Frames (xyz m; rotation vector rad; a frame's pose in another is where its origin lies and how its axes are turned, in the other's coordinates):
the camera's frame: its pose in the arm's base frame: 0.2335 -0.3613 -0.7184 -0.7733 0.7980 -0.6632
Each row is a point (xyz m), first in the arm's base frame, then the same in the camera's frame.
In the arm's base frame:
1: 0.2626 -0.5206 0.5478
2: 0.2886 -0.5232 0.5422
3: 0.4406 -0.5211 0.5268
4: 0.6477 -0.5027 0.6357
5: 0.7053 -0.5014 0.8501
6: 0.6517 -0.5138 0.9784
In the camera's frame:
1: -0.3326 -1.0997 0.5564
2: -0.3147 -1.0908 0.5741
3: -0.2296 -1.0430 0.6917
4: -0.1736 -1.0739 0.9175
5: -0.2234 -1.2327 1.0645
6: -0.2900 -1.3548 1.0760

